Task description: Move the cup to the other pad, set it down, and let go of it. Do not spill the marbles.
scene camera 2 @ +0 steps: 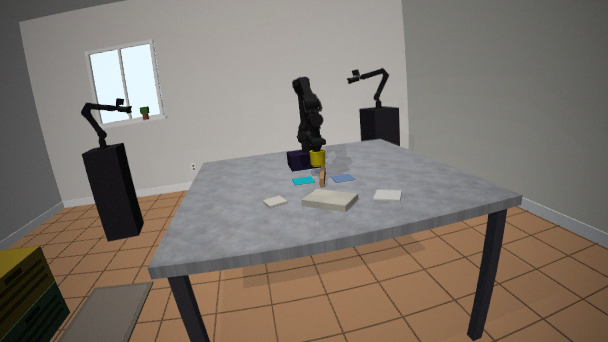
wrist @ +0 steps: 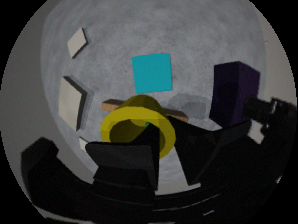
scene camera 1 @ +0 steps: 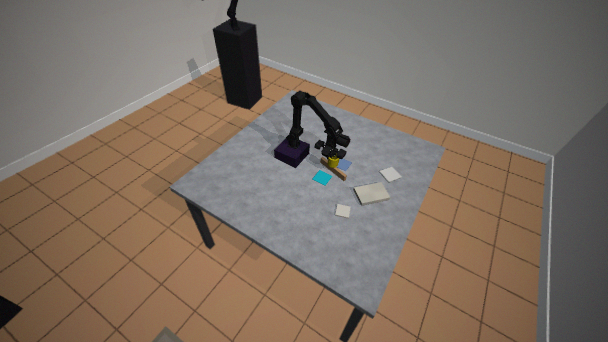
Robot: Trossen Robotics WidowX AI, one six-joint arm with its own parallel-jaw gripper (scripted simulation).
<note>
In view: my gripper (wrist: 162,119), a cream slab (scene camera 2: 323,199) and a cyan pad (wrist: 152,73).
The cream slab is seen too in the wrist view (wrist: 72,98).
</note>
